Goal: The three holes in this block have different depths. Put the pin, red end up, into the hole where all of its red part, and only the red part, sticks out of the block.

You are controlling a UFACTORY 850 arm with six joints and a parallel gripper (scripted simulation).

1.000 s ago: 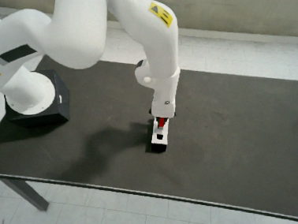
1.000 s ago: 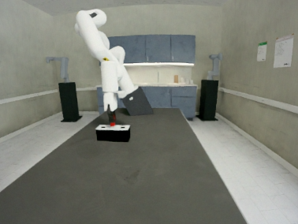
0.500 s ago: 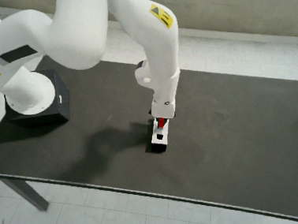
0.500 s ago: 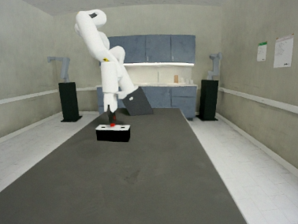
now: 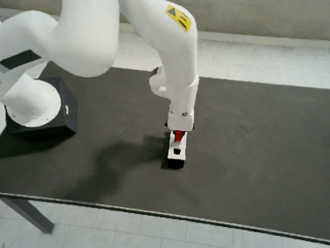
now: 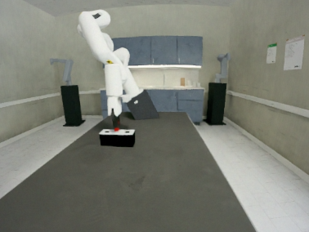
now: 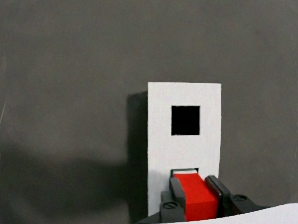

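My gripper is now 1 cm above the pin. Round my hand: block (9 cm below).
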